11 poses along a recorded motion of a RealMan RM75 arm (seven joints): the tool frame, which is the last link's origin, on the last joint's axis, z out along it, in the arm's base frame.
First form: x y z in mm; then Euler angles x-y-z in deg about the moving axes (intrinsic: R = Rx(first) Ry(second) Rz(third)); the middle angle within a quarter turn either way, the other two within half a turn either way.
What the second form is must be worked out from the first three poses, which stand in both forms.
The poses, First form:
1: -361, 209, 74, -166.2, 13.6, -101.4
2: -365, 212, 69, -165.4, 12.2, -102.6
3: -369, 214, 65, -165.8, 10.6, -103.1
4: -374, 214, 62, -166.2, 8.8, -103.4
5: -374, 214, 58, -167.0, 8.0, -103.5
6: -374, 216, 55, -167.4, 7.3, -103.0
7: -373, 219, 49, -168.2, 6.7, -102.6
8: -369, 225, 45, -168.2, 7.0, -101.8
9: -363, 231, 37, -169.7, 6.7, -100.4
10: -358, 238, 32, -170.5, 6.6, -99.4
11: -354, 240, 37, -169.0, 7.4, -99.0
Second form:
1: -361, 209, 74, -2.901, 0.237, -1.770
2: -365, 212, 69, -2.887, 0.213, -1.791
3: -369, 214, 65, -2.894, 0.185, -1.799
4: -374, 214, 62, -2.901, 0.154, -1.805
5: -374, 214, 58, -2.915, 0.140, -1.806
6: -374, 216, 55, -2.922, 0.127, -1.798
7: -373, 219, 49, -2.936, 0.117, -1.791
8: -369, 225, 45, -2.936, 0.122, -1.777
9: -363, 231, 37, -2.962, 0.117, -1.752
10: -358, 238, 32, -2.976, 0.115, -1.735
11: -354, 240, 37, -2.950, 0.129, -1.728
